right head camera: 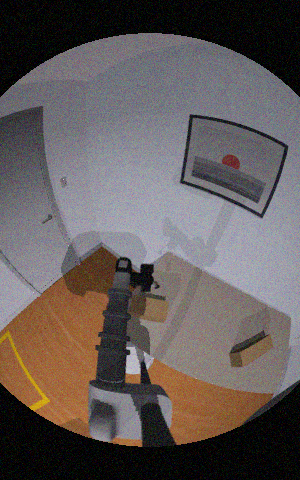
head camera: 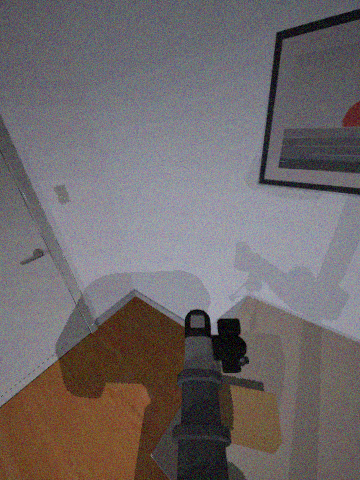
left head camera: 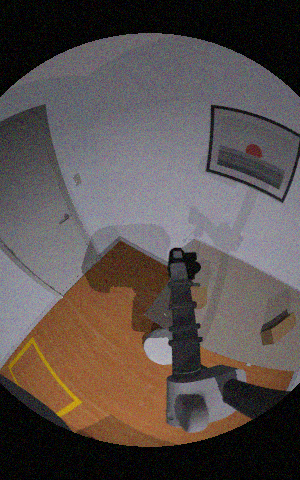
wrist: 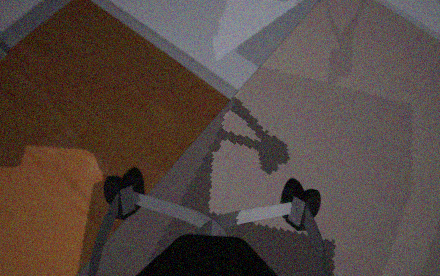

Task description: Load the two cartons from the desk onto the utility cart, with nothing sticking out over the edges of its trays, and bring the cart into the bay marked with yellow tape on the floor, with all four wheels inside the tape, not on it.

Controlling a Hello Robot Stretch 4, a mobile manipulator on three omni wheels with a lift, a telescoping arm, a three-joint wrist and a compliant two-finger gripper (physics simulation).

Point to a beige desk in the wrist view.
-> At 339, 105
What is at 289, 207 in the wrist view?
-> My gripper.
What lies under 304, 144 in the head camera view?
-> A framed picture.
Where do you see a framed picture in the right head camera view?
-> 238, 163
